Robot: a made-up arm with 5 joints. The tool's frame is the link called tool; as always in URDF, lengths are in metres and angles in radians. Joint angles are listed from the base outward.
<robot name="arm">
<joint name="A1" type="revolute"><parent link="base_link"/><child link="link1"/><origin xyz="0.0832 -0.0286 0.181" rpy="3.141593 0 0"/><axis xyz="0 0 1"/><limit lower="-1.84" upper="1.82"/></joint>
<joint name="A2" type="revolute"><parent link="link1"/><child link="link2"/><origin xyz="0.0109 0.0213 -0.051" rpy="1.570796 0 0"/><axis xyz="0 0 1"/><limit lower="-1.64" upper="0.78"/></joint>
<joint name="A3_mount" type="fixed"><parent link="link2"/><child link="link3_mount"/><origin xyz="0.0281 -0.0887 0.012" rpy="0 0 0"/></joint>
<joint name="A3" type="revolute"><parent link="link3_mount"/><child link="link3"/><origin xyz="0.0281 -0.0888 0.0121" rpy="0 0 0"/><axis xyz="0 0 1"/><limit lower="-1.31" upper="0.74"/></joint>
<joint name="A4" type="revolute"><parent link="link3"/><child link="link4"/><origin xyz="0.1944 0.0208 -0.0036" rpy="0 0 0"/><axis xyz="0 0 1"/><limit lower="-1.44" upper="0.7"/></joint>
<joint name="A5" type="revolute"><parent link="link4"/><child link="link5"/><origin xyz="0.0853 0.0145 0.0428" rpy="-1.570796 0 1.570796"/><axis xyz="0 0 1"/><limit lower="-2.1" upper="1.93"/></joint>
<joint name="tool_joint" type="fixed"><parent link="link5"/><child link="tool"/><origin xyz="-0.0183 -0.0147 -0.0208" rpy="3.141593 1.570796 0"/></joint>
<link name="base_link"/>
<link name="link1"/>
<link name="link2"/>
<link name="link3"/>
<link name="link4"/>
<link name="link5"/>
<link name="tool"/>
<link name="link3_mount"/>
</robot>
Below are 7 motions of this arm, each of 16 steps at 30 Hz.
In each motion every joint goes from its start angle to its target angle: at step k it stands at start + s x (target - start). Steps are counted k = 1, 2, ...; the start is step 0. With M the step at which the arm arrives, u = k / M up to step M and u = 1 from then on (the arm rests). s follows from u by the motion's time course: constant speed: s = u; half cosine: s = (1 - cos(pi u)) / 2; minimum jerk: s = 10 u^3 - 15 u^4 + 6 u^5.
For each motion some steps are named. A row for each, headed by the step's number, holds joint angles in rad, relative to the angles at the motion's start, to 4 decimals.
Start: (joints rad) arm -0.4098 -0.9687 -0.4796 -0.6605 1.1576
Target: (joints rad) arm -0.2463 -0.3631 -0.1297 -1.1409 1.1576
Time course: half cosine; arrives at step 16
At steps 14, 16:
14: 0.1573 0.5826 0.3366 -0.4621 0.0000
16: 0.1635 0.6056 0.3499 -0.4804 0.0000

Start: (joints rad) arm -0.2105 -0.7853 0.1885 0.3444 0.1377
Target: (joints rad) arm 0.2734 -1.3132 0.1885 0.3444 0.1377
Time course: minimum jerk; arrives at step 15
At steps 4, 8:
4: 0.0590 -0.0643 0.0000 0.0000 0.0000
8: 0.2721 -0.2968 0.0000 0.0000 0.0000

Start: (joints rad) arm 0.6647 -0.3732 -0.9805 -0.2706 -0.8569
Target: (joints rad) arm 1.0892 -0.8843 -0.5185 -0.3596 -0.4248
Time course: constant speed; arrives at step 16
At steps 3, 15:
3: 0.0796 -0.0958 0.0866 -0.0167 0.0810
15: 0.3980 -0.4792 0.4331 -0.0834 0.4051

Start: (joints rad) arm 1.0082 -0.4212 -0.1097 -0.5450 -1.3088
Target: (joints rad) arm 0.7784 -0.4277 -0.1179 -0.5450 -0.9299
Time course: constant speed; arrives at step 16
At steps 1, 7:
1: -0.0144 -0.0004 -0.0005 0.0000 0.0237
7: -0.1005 -0.0028 -0.0036 0.0000 0.1658

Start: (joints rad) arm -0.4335 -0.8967 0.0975 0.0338 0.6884
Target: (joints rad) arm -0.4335 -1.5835 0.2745 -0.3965 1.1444
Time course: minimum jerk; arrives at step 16
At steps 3, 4, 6, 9, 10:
3: 0.0000 -0.0335 0.0086 -0.0210 0.0222
4: 0.0000 -0.0711 0.0183 -0.0445 0.0472
6: 0.0000 -0.1890 0.0487 -0.1184 0.1255
9: 0.0000 -0.4230 0.1090 -0.2651 0.2809
10: 0.0000 -0.4978 0.1283 -0.3119 0.3305

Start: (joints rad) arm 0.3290 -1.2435 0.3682 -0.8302 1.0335
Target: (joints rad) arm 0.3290 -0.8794 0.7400 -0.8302 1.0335
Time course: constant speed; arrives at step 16
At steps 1, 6, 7, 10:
1: 0.0000 0.0228 0.0232 0.0000 0.0000
6: 0.0000 0.1365 0.1394 0.0000 0.0000
7: 0.0000 0.1593 0.1627 0.0000 0.0000
10: 0.0000 0.2276 0.2324 0.0000 0.0000

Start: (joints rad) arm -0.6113 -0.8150 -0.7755 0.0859 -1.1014
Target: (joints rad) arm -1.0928 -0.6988 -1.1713 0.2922 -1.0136
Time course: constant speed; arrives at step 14
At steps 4, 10, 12, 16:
4: -0.1376 0.0332 -0.1131 0.0589 0.0251
10: -0.3439 0.0830 -0.2827 0.1474 0.0627
12: -0.4127 0.0996 -0.3393 0.1768 0.0753
16: -0.4815 0.1162 -0.3958 0.2063 0.0878

